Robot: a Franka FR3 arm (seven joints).
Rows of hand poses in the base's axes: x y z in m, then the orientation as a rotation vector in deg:
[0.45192, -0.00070, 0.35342, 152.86, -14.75, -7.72]
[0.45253, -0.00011, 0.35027, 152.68, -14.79, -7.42]
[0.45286, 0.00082, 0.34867, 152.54, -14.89, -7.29]
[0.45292, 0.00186, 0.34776, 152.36, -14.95, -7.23]
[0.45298, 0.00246, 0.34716, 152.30, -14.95, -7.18]
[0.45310, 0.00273, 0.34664, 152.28, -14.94, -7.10]
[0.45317, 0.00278, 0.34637, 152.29, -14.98, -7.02]
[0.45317, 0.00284, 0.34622, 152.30, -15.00, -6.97]
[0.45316, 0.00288, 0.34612, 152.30, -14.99, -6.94]
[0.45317, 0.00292, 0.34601, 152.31, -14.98, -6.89]
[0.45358, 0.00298, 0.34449, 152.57, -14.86, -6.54]
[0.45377, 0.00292, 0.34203, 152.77, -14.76, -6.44]
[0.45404, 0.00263, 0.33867, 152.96, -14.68, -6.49]
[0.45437, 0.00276, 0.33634, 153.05, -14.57, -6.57]
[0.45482, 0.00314, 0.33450, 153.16, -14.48, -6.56]
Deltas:
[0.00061, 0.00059, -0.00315, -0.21, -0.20, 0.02]
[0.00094, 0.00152, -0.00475, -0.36, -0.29, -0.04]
[0.00100, 0.00256, -0.00566, -0.54, -0.32, -0.07]
[0.00106, 0.00316, -0.00626, -0.60, -0.35, -0.07]
[0.00118, 0.00343, -0.00678, -0.63, -0.40, -0.05]
[0.00125, 0.00348, -0.00705, -0.63, -0.46, -0.06]
[0.00125, 0.00354, -0.00720, -0.62, -0.50, -0.07]
[0.00124, 0.00358, -0.00730, -0.63, -0.52, -0.05]
[0.00125, 0.00362, -0.00741, -0.62, -0.56, -0.04]
[0.00166, 0.00368, -0.00893, -0.41, -0.81, 0.11]
[0.00185, 0.00362, -0.01139, -0.22, -0.89, 0.20]
[0.00212, 0.00333, -0.01475, -0.03, -0.86, 0.26]
[0.00245, 0.00346, -0.01708, 0.06, -0.79, 0.32]
[0.00290, 0.00384, -0.01892, 0.16, -0.80, 0.39]

